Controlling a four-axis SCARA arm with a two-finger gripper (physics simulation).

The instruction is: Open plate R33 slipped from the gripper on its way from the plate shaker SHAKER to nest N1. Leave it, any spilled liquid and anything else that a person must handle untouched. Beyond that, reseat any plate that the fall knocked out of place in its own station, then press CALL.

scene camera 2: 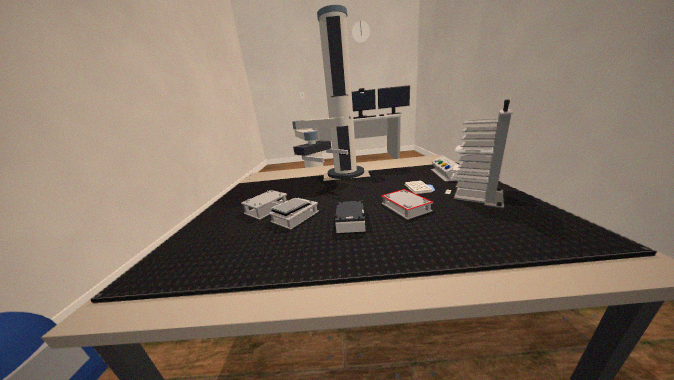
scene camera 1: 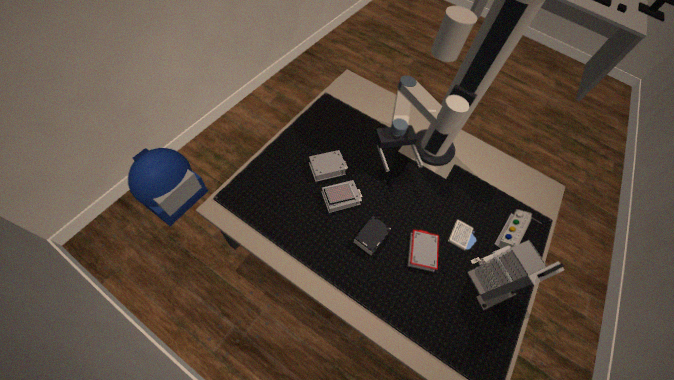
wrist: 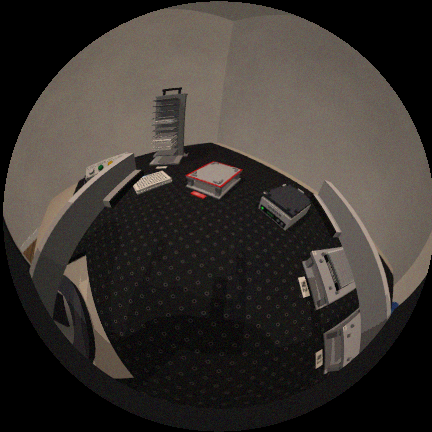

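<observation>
My gripper is open and empty, above the mat beside the arm's column. Plate R33 lies on the mat, with a blue spill at its edge. A plate rests on nest N2 and looks tilted in scene camera 2. Nest N1 bears no visible plate. The dark-topped shaker is bare. The button panel has coloured buttons; their labels are unreadable.
A red-rimmed station stands between the shaker and R33. A tall plate rack stands near the panel. A small card lies by its base. A blue bin stands beyond the table edge.
</observation>
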